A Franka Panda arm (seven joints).
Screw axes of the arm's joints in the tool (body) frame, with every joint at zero. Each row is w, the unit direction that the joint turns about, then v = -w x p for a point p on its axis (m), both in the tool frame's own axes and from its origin. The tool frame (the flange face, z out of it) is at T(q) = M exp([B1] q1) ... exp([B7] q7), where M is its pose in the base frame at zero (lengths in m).
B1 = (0, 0, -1, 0, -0.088, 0)
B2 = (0, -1, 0, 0.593, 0, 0.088)
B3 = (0, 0, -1, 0, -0.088, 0)
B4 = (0, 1, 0, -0.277, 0, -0.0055)
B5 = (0, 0, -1, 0, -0.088, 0)
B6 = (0, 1, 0, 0.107, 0, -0.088)
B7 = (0, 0, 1, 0, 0, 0)
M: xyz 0.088 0 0.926 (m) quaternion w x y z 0 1 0 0
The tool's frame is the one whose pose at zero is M.
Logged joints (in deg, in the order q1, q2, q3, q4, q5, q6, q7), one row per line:
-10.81 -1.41 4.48 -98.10 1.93 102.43 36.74
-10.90 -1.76 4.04 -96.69 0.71 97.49 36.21
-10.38 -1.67 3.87 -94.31 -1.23 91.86 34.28
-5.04 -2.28 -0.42 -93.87 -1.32 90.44 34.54
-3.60 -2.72 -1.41 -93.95 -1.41 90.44 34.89
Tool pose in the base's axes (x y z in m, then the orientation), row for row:
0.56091 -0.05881 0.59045 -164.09 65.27 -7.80
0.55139 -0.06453 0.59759 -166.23 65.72 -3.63
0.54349 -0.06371 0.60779 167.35 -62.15 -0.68
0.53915 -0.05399 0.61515 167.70 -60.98 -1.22
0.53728 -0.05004 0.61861 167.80 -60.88 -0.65
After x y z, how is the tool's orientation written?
As a rotation vector, in degrees.
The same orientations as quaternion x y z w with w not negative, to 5 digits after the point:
-0.92792 0.36910 -0.04411 0.02821
-0.92971 0.36757 -0.02030 0.01059
0.93736 -0.34811 -0.00381 0.01292
0.93969 -0.34169 -0.00684 0.01355
0.93996 -0.34103 -0.00364 0.01306

